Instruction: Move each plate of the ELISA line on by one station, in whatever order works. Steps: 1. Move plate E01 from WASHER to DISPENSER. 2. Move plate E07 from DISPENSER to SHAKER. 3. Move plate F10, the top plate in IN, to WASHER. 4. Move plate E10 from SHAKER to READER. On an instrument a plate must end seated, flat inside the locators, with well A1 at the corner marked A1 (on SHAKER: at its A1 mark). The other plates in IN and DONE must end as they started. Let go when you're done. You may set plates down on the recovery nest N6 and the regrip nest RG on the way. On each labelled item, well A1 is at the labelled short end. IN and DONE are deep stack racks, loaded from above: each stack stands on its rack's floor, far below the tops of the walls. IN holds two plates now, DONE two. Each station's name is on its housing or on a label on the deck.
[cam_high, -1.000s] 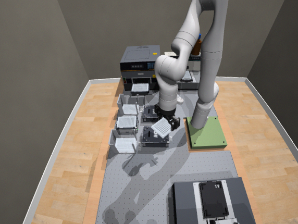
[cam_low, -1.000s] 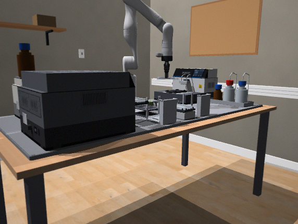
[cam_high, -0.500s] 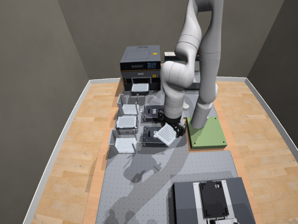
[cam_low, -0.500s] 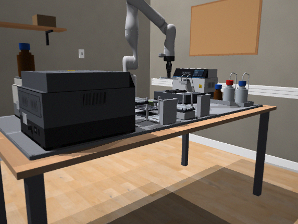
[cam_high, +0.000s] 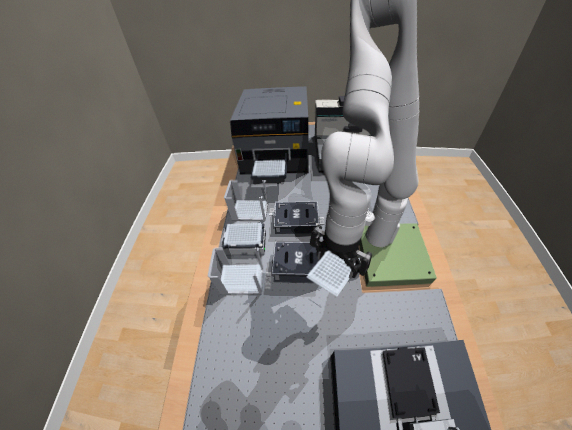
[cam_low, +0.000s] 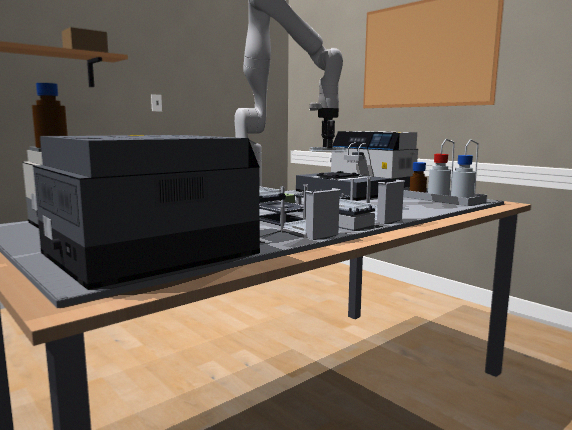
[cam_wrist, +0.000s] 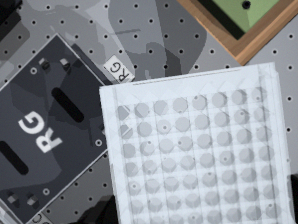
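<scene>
My hand is 260 mm to the right of the washer nest, 180 mm past it and 140 mm above it. Also, from my hand: DONE label (220 mm below, 190 mm ahead, 70 mm to the right); nest RG (160 mm below, 120 mm to the right, 90 mm ahead); A1 corner mark (160 mm below, 60 mm to the right, 20 mm ahead).
</scene>
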